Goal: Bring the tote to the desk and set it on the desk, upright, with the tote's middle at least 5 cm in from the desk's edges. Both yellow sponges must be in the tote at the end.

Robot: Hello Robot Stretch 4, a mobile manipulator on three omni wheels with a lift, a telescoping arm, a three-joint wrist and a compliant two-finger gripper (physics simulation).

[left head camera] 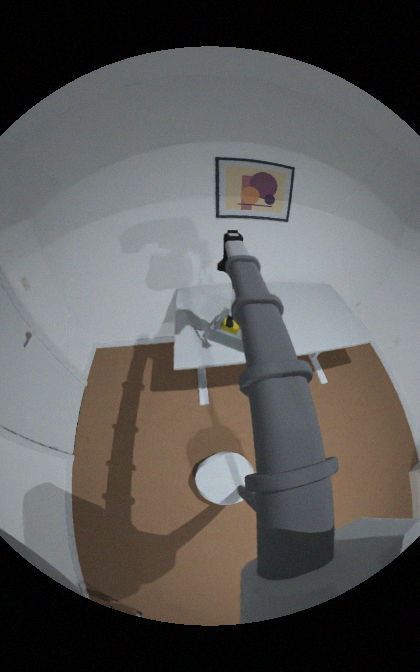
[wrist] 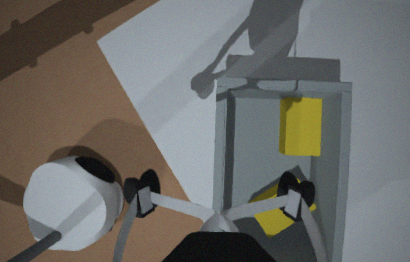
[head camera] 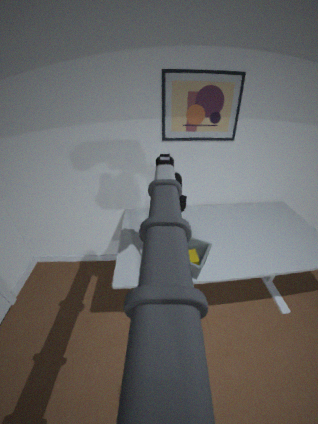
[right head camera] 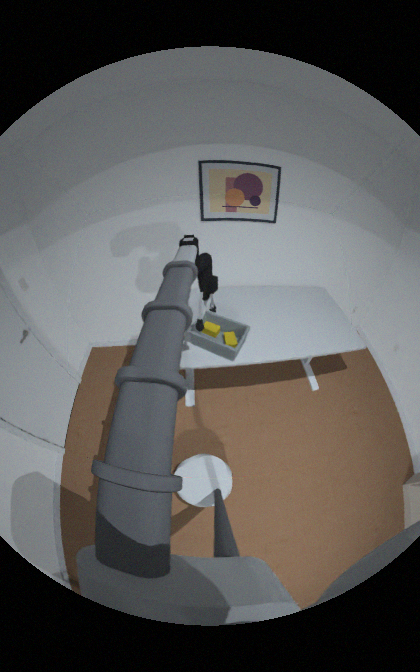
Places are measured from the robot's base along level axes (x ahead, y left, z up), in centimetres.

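Pixels of known places: gripper, fingertip midpoint: point(wrist: 218, 186).
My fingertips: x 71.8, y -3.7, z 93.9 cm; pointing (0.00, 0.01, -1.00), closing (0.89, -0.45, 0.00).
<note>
Ahead of a thing's pixels: the offset from my fingertips to its middle. Level surfaces: height alone.
The grey tote @(dx +7.3, dy -6.2, dz -18.6 cm) point(head camera: 206, 252) point(left head camera: 227, 341) point(right head camera: 212, 346) point(wrist: 221, 140) sits upright on the white desk @(dz -24.6 cm) point(head camera: 250, 235) point(left head camera: 320, 315) point(right head camera: 285, 320) point(wrist: 380, 125), turned at an angle, with a corner close to the desk's front edge. Both yellow sponges lie inside: one sponge @(dx +15.9, dy -1.3, dz -22.0 cm) point(right head camera: 230, 338) point(wrist: 302, 127) near an end wall, the other sponge @(dx +6.6, dy -12.9, dz -22.0 cm) point(right head camera: 211, 328) point(wrist: 270, 216) tilted around at the other end, partly behind a finger in the wrist view. My gripper point(right head camera: 206, 317) point(wrist: 218, 186) is open and empty above the tote, one finger over its inside and one outside its side wall in the wrist view. My arm hides part of the tote in the head view.
A white round body point(left head camera: 225, 478) point(right head camera: 202, 480) point(wrist: 67, 205) stands on the brown floor @(dz -96.6 cm) point(head camera: 240, 360) in front of the desk. A framed picture point(head camera: 202, 105) point(left head camera: 255, 190) point(right head camera: 240, 192) hangs on the wall behind the desk. A pale box-like thing point(right head camera: 412, 505) shows at the right edge.
</note>
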